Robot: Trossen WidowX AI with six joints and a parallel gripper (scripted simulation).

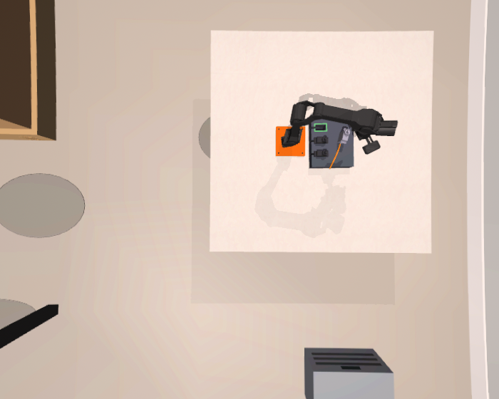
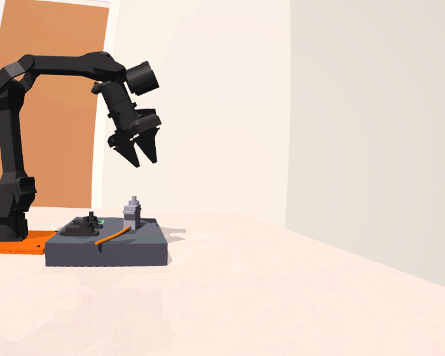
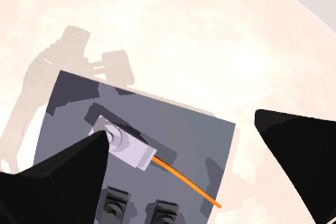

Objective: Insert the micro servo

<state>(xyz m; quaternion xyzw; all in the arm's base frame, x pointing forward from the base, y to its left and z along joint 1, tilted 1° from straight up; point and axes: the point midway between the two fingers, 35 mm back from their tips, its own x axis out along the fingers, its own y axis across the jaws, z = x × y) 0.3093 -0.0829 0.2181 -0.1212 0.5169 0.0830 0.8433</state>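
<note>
My gripper tip is 30 mm past the dark deck, 40 mm to the right of it and 180 mm above it.
</note>
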